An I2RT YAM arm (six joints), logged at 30 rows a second.
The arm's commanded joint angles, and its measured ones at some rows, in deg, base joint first. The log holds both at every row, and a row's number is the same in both.
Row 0, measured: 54.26 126.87 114.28 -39.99 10.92 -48.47
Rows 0 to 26, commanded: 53.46 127.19 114.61 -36.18 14.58 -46.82; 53.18 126.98 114.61 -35.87 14.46 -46.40; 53.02 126.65 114.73 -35.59 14.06 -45.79; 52.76 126.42 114.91 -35.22 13.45 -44.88; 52.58 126.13 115.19 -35.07 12.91 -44.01; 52.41 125.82 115.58 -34.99 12.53 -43.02; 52.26 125.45 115.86 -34.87 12.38 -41.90; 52.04 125.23 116.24 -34.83 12.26 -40.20; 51.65 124.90 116.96 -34.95 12.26 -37.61; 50.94 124.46 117.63 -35.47 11.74 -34.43; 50.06 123.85 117.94 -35.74 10.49 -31.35; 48.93 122.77 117.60 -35.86 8.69 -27.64; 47.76 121.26 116.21 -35.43 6.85 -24.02; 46.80 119.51 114.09 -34.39 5.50 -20.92; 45.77 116.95 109.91 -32.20 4.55 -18.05; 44.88 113.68 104.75 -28.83 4.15 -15.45; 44.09 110.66 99.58 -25.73 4.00 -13.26; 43.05 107.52 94.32 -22.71 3.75 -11.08; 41.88 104.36 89.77 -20.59 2.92 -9.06; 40.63 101.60 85.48 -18.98 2.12 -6.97; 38.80 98.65 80.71 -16.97 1.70 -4.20; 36.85 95.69 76.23 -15.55 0.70 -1.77; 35.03 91.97 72.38 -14.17 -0.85 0.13; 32.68 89.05 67.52 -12.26 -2.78 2.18; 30.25 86.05 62.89 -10.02 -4.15 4.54; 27.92 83.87 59.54 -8.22 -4.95 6.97; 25.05 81.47 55.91 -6.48 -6.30 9.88
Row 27, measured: 29.15 85.69 62.46 -15.14 -0.69 -1.10
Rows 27 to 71, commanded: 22.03 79.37 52.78 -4.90 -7.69 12.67; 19.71 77.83 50.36 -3.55 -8.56 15.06; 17.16 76.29 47.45 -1.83 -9.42 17.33; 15.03 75.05 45.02 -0.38 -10.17 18.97; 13.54 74.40 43.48 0.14 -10.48 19.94; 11.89 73.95 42.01 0.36 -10.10 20.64; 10.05 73.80 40.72 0.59 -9.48 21.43; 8.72 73.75 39.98 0.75 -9.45 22.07; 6.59 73.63 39.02 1.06 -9.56 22.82; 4.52 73.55 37.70 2.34 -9.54 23.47; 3.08 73.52 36.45 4.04 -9.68 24.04; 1.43 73.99 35.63 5.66 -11.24 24.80; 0.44 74.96 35.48 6.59 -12.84 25.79; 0.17 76.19 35.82 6.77 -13.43 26.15; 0.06 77.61 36.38 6.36 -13.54 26.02; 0.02 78.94 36.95 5.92 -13.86 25.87; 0.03 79.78 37.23 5.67 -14.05 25.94; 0.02 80.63 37.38 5.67 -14.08 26.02; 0.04 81.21 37.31 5.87 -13.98 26.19; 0.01 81.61 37.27 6.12 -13.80 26.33; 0.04 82.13 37.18 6.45 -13.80 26.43; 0.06 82.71 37.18 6.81 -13.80 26.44; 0.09 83.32 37.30 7.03 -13.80 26.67; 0.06 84.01 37.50 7.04 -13.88 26.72; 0.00 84.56 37.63 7.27 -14.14 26.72; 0.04 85.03 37.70 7.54 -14.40 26.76; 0.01 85.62 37.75 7.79 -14.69 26.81; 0.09 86.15 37.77 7.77 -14.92 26.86; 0.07 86.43 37.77 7.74 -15.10 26.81; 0.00 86.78 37.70 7.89 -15.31 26.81; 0.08 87.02 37.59 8.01 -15.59 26.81; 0.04 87.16 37.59 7.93 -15.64 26.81; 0.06 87.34 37.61 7.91 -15.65 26.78; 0.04 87.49 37.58 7.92 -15.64 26.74; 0.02 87.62 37.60 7.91 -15.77 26.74; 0.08 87.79 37.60 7.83 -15.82 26.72; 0.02 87.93 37.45 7.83 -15.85 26.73; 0.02 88.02 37.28 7.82 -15.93 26.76; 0.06 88.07 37.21 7.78 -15.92 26.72; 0.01 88.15 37.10 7.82 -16.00 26.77; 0.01 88.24 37.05 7.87 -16.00 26.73; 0.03 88.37 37.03 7.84 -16.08 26.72; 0.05 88.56 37.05 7.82 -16.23 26.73; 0.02 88.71 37.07 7.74 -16.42 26.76; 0.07 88.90 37.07 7.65 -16.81 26.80
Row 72, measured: 0.01 88.44 37.01 6.48 -16.03 26.46
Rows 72 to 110, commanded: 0.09 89.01 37.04 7.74 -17.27 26.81; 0.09 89.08 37.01 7.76 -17.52 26.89; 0.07 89.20 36.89 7.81 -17.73 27.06; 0.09 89.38 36.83 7.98 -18.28 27.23; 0.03 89.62 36.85 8.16 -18.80 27.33; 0.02 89.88 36.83 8.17 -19.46 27.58; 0.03 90.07 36.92 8.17 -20.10 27.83; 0.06 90.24 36.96 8.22 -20.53 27.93; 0.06 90.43 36.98 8.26 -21.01 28.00; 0.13 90.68 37.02 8.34 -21.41 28.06; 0.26 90.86 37.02 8.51 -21.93 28.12; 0.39 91.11 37.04 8.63 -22.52 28.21; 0.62 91.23 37.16 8.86 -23.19 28.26; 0.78 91.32 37.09 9.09 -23.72 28.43; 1.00 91.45 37.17 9.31 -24.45 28.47; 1.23 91.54 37.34 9.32 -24.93 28.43; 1.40 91.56 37.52 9.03 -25.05 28.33; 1.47 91.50 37.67 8.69 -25.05 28.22; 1.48 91.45 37.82 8.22 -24.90 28.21; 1.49 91.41 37.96 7.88 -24.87 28.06; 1.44 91.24 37.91 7.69 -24.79 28.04; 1.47 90.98 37.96 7.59 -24.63 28.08; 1.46 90.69 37.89 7.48 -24.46 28.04; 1.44 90.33 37.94 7.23 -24.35 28.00; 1.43 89.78 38.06 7.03 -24.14 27.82; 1.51 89.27 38.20 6.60 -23.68 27.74; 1.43 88.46 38.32 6.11 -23.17 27.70; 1.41 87.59 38.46 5.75 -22.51 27.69; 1.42 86.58 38.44 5.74 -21.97 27.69; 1.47 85.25 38.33 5.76 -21.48 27.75; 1.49 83.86 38.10 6.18 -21.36 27.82; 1.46 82.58 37.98 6.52 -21.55 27.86; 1.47 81.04 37.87 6.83 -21.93 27.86; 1.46 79.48 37.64 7.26 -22.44 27.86; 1.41 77.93 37.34 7.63 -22.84 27.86; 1.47 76.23 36.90 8.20 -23.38 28.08; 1.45 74.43 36.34 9.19 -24.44 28.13; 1.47 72.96 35.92 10.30 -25.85 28.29; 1.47 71.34 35.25 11.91 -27.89 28.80
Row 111, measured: 1.39 74.15 36.05 7.57 -23.97 27.94
